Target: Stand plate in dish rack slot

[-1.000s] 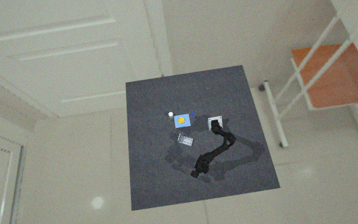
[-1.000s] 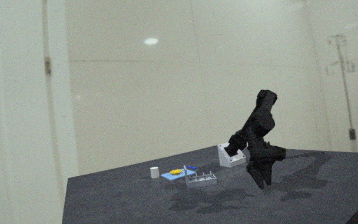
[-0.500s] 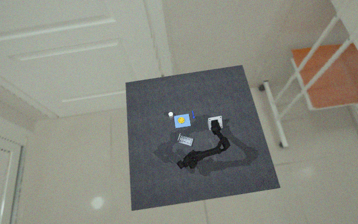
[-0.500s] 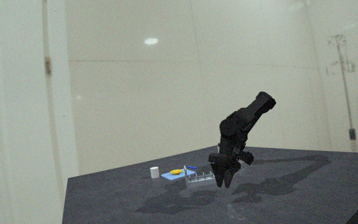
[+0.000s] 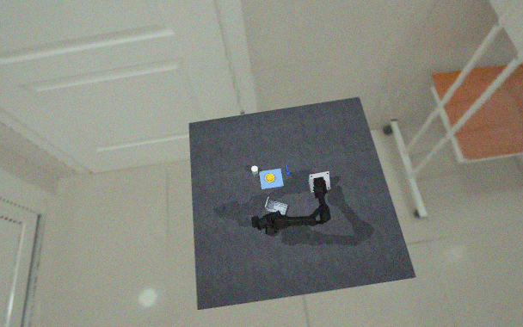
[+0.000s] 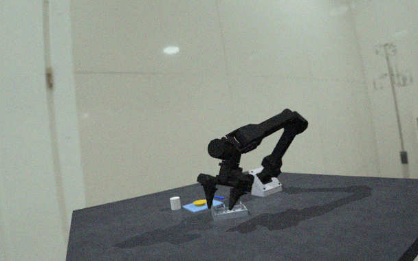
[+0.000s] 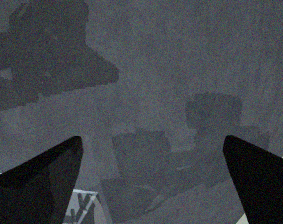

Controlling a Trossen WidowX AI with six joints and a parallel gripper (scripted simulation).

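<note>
My gripper tip is now 10 cm past the yellow plate, 31 cm to the left of it and 5 cm above it. Also, from my gripper tip: blue spoon: 23 cm behind, 34 cm to the right, 7 cm below; grey dish rack: 10 cm behind, 10 cm to the right, 5 cm below; white cup: 1 cm behind, 38 cm to the right, 4 cm below.
</note>
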